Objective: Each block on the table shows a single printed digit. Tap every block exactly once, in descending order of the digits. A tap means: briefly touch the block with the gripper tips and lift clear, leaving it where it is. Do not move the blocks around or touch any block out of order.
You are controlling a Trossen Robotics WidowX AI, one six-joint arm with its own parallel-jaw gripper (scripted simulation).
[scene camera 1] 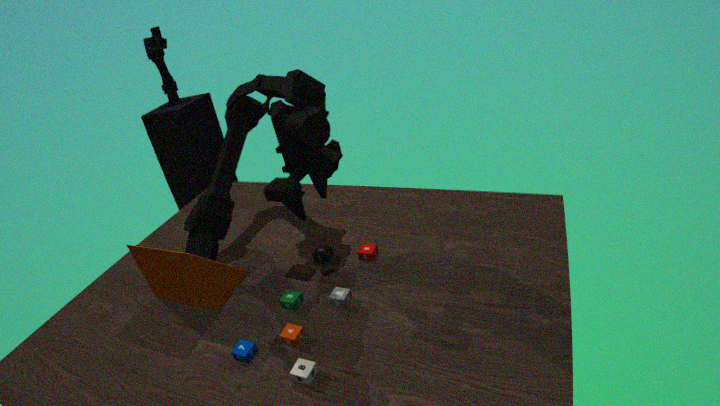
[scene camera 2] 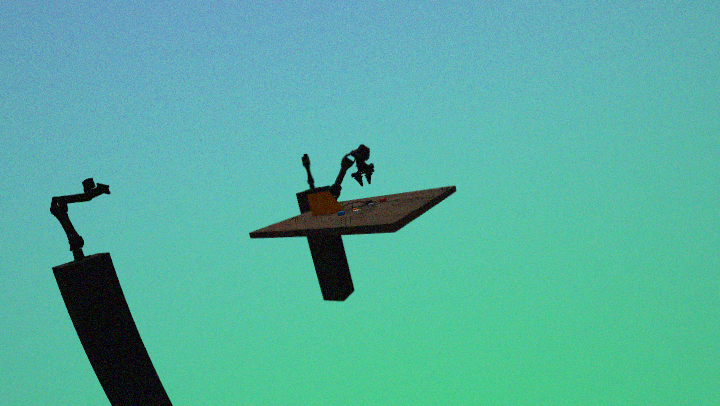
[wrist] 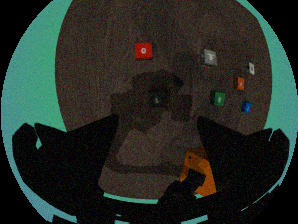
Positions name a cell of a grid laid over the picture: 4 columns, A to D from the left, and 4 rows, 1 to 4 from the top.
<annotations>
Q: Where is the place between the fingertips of my gripper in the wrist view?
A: At C3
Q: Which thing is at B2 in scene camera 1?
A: My gripper.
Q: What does my gripper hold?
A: Nothing.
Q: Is my gripper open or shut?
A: Open.
</annotations>
